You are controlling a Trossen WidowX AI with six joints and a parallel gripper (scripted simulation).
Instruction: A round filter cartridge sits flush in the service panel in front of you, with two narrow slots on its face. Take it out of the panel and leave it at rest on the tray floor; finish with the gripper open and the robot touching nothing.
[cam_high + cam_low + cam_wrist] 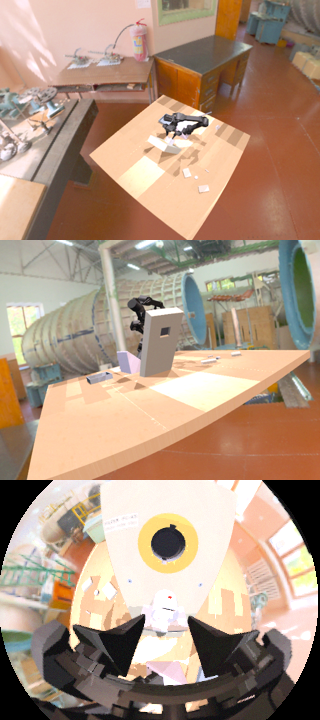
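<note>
My gripper tip is now 2 cm short of the round filter cartridge and 2 cm above it. From my gripper tip the other things lie so: grey service panel: 6 cm ahead, 4 cm below; shallow blue-grey tray: 36 cm behind, 24 cm to the right, 21 cm below.
</note>
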